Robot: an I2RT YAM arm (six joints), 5 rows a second.
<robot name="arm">
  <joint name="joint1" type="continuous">
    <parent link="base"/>
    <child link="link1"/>
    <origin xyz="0 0 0.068" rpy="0 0 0"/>
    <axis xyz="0 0 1"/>
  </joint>
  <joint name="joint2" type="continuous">
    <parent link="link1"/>
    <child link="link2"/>
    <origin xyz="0.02 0.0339 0.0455" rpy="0 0 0"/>
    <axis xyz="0 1 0"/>
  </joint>
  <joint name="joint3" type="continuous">
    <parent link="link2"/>
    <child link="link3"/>
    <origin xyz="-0.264 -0.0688 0" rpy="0 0 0"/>
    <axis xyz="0 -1 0"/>
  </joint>
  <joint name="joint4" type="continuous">
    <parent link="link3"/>
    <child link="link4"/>
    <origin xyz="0.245 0.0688 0.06" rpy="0 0 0"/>
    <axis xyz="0 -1 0"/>
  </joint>
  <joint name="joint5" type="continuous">
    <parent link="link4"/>
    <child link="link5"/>
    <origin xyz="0.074 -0.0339 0.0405" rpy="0 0 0"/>
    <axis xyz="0 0 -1"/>
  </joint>
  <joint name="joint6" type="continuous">
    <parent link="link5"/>
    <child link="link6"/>
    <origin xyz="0.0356 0 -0.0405" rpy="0 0 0"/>
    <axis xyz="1 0 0"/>
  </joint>
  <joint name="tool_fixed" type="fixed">
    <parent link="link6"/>
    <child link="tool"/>
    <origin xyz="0 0 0" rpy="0 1.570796 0"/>
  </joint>
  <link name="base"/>
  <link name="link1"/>
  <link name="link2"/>
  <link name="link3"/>
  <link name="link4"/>
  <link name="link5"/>
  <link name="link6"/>
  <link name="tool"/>
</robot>
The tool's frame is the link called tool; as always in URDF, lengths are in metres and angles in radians. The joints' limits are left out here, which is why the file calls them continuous.
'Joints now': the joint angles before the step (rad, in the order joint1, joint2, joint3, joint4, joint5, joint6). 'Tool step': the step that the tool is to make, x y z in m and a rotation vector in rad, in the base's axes. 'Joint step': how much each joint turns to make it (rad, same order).
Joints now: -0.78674 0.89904 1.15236 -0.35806 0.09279 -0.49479
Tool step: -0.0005 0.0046 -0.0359 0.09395 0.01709 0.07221
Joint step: 0.00051 -0.05515 -0.13343 -0.00266 -0.07878 0.04336
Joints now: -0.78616 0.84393 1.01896 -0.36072 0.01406 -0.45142
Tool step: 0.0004 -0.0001 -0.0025 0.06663 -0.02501 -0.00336
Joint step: -0.00088 0.00484 0.00434 -0.02958 -0.01048 0.06396
